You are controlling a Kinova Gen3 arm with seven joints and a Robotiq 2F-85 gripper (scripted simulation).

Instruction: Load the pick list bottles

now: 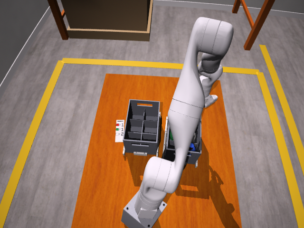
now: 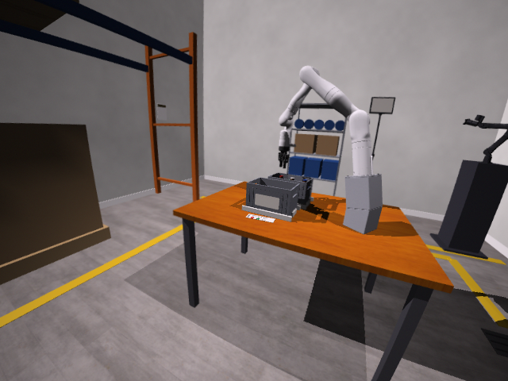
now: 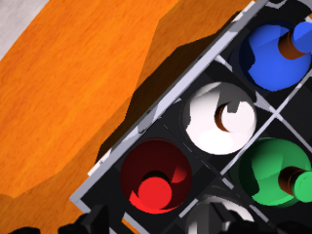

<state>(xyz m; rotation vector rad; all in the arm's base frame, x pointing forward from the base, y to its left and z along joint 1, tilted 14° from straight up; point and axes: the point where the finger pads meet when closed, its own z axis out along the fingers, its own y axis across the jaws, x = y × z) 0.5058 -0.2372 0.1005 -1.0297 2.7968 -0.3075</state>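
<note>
My gripper is now 15 cm above the red bottle. Also, from my hand: pick list 2 cm behind, 44 cm to the left, 24 cm below; then blue bottle 18 cm behind, 2 cm to the left, 15 cm below; then green bottle 8 cm behind, 10 cm to the left, 15 cm below.
</note>
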